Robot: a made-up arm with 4 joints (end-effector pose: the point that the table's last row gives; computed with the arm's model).
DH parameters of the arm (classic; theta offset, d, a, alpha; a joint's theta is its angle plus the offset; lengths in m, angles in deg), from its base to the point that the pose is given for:
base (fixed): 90 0.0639 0.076 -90
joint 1: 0 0.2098 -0.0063 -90
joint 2: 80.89 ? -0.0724 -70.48
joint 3: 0 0.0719 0.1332 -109.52
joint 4: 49.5 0 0.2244 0
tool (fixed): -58.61 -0.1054 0 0
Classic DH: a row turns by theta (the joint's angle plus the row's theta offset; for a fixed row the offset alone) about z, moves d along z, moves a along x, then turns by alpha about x.
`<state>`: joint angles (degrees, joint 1 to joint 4).
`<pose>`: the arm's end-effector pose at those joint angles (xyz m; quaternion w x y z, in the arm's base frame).
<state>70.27 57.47 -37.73 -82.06</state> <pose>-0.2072 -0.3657 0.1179 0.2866 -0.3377 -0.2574 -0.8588</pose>
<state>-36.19 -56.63 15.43 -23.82</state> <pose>-0.0905 0.3602 0.1050 0.8858 0.3904 -0.1519 0.1995</pose>
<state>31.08 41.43 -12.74 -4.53</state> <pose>0.0007 -0.0756 -0.1721 0.9000 -0.2327 0.0046 -0.3686</pose>
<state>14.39 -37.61 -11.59 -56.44</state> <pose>0.0193 0.1326 -0.2489 0.9693 -0.2020 0.0364 -0.1351</pose>
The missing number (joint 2, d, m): 0.0938
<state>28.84 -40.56 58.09 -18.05</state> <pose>-0.0203 0.2259 0.0933 0.9319 0.0540 -0.3444 0.1005</pose>
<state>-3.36 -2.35 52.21 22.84</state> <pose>-0.0417 0.1765 0.0588 0.9083 0.0184 -0.4160 0.0401</pose>
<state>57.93 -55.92 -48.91 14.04</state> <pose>-0.3853 -0.1940 -0.1362 0.4885 -0.4937 0.6031 0.3922</pose>
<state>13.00 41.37 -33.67 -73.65</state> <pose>-0.1192 -0.1895 -0.2740 0.5787 -0.1831 0.1598 -0.7784</pose>
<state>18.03 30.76 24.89 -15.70</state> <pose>0.0505 -0.0463 0.0153 0.8591 -0.1306 -0.2713 -0.4139</pose>
